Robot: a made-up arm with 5 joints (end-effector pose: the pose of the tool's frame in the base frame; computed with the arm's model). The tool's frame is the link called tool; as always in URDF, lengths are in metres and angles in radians. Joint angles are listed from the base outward.
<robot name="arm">
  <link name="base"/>
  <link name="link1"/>
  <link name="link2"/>
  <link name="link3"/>
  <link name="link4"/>
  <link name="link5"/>
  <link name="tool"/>
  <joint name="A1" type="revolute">
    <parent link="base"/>
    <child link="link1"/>
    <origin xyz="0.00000 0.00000 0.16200"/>
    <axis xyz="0 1 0"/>
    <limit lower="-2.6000" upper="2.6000"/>
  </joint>
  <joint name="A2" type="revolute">
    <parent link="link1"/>
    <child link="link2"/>
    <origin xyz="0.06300 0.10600 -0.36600"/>
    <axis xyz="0 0 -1"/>
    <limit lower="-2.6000" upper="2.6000"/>
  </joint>
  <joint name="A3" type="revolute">
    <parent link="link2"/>
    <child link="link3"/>
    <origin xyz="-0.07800 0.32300 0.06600"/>
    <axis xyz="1 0 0"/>
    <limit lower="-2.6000" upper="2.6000"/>
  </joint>
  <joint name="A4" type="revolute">
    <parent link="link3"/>
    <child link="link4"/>
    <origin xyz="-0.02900 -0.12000 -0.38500"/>
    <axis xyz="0 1 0"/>
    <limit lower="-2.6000" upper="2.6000"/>
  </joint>
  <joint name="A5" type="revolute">
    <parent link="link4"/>
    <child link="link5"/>
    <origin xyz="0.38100 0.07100 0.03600"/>
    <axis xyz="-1 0 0"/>
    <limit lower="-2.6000" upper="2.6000"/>
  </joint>
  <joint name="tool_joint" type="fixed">
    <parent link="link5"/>
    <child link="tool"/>
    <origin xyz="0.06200 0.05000 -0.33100"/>
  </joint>
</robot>
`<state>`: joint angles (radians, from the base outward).
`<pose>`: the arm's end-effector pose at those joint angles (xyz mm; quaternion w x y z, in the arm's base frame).
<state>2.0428 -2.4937 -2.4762 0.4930 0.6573</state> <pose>449.5 217.3 -5.0 0.8393 -0.2845 -0.2984 0.3544</pose>
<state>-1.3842 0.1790 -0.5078 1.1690 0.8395</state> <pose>900.3 -197.7 -142.8 0.8817 -0.3822 0.0336 -0.2746</pose>
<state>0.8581 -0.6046 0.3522 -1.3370 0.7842</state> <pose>-171.0 309.7 -241.1 0.9840 -0.0421 -0.1533 -0.0799</pose>
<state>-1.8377 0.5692 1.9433 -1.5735 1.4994</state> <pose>588.7 485.7 553.1 0.3282 0.7964 -0.3339 -0.3827</pose>
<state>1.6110 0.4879 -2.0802 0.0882 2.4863</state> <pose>8.7 227.5 -371.4 0.5994 0.3810 0.2999 -0.6368</pose>
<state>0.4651 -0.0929 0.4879 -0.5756 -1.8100</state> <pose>84.1 676.6 -86.2 0.4160 0.9048 -0.0897 -0.0167</pose>
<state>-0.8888 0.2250 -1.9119 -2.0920 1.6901</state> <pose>-164.9 611.5 63.7 0.4368 0.5713 0.6780 0.1524</pose>
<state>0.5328 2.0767 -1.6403 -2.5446 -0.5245</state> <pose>236.7 233.7 -515.2 0.8483 -0.3928 0.1346 0.3285</pose>
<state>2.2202 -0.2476 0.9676 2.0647 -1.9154</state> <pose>-248.2 1211.2 810.4 0.6846 0.1585 -0.4670 0.5367</pose>
